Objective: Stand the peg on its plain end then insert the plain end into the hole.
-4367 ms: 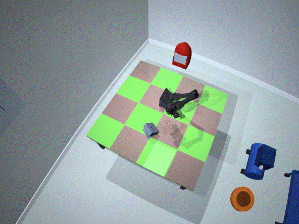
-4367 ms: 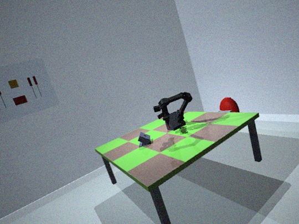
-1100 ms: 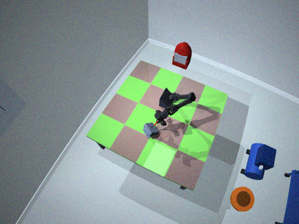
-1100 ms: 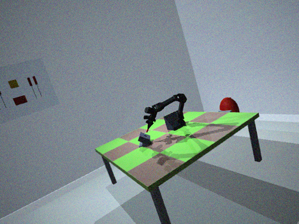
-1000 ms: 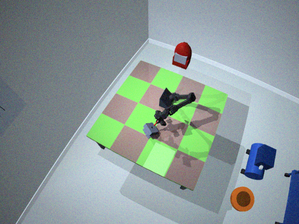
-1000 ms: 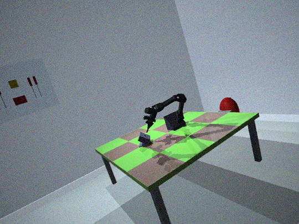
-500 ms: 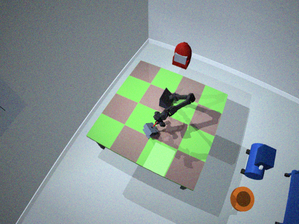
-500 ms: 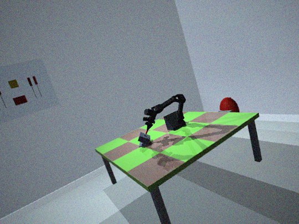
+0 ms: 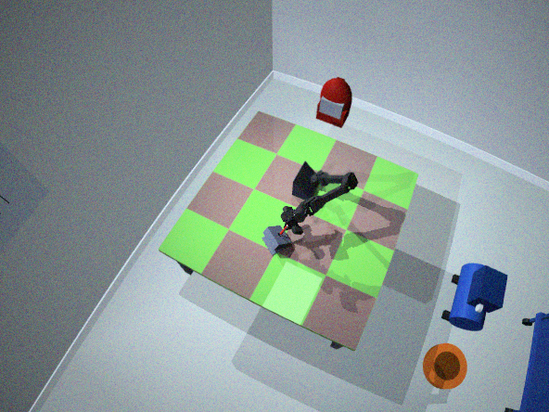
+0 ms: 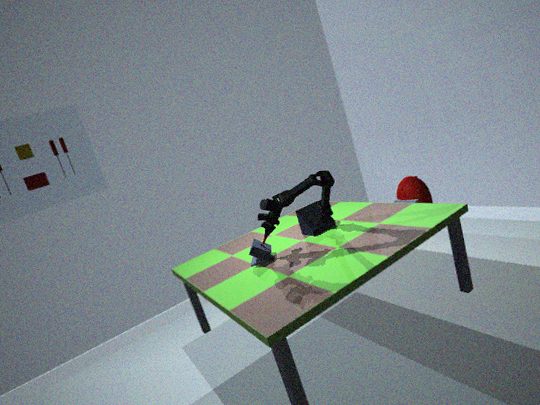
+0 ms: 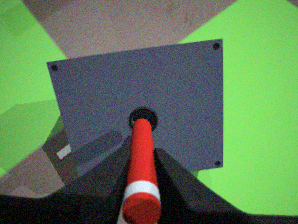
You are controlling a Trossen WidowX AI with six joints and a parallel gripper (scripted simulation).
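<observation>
The grey sloped panel lies 40 mm ahead of my gripper tip, 30 mm to the right of it and 60 mm below it. Also, from my gripper tip: red peg: 10 mm behind, 10 mm to the left, 10 mm above.
</observation>
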